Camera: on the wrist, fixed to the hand. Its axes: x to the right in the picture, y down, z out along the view.
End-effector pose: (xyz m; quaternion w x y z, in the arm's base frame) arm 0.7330 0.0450 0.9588 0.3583 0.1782 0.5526 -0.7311
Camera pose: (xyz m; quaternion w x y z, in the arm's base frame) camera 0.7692 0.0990 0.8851 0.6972 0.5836 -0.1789 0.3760
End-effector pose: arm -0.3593 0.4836 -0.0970 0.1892 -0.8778 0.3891 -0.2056
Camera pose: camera -0.4328 0.4237 -0.0710 0.1913 0.4168 0.8757 0.1511
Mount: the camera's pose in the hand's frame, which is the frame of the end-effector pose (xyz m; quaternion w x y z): 0.0061 0.0691 -0.0696 0.0200 -0.0079 -0.0443 -0.9988
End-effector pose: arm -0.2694 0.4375 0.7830 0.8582 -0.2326 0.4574 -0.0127
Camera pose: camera -0.3341 0.4707 0.7169 0.0229 -0.4688 -0.2611 -0.8435
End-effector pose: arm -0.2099 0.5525 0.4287 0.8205 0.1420 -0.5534 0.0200
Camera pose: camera -0.1579 0.6358 0.4247 0.0130 0.5500 0.0943 -0.8298
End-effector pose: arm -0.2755 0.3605 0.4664 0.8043 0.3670 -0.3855 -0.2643
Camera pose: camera -0.2056 0.4239 0.4937 0.2621 -0.3743 -0.3253 0.8279
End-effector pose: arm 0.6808 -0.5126 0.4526 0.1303 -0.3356 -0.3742 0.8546
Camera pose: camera 0.7250 -0.5187 0.3650 0.8370 0.4039 -0.3552 -0.1011
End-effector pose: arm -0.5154 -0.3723 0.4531 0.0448 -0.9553 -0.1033 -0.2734
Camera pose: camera -0.5307 -0.4485 0.5132 0.2843 -0.0716 0.9560 0.0087
